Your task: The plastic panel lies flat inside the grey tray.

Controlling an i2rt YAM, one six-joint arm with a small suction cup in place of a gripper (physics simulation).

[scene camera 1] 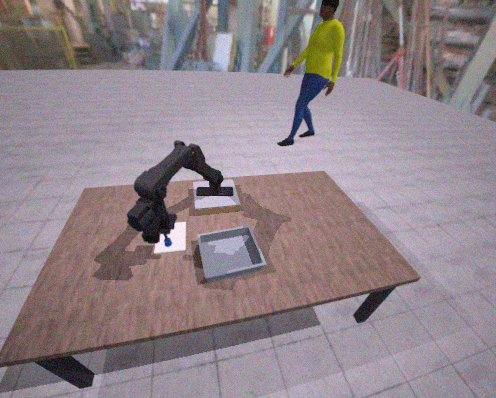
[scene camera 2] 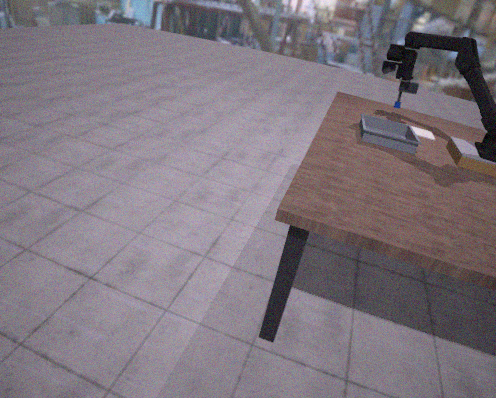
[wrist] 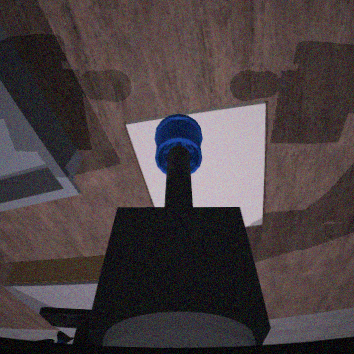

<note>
My suction cup [wrist: 177, 126] carries nothing. The cup is 15 cm from the middle of a white plastic panel [wrist: 231, 172]. A grey tray [scene camera 1: 228, 253] rests on the table.
The grey tray is seen too in scene camera 2 [scene camera 2: 375, 130].
</note>
